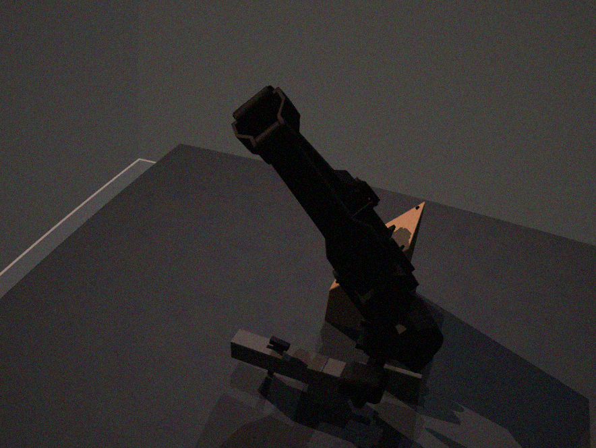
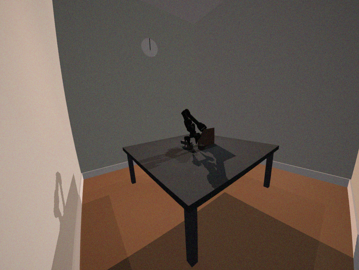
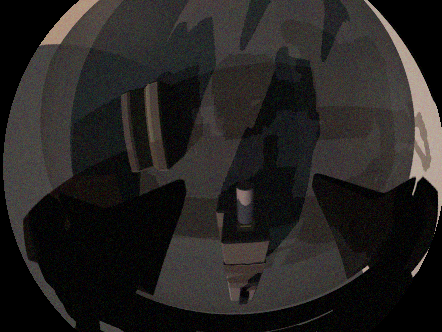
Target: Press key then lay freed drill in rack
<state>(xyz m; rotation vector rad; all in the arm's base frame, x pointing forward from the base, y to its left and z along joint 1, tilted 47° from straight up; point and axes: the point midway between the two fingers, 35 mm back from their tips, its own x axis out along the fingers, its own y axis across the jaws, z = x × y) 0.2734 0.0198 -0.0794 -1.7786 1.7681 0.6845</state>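
The drill is 7 cm to the right of my gripper tip. Also, from my gripper tip: grey block 12 cm to the right, 1 cm below, 1 cm behind; small dark key 15 cm to the right.
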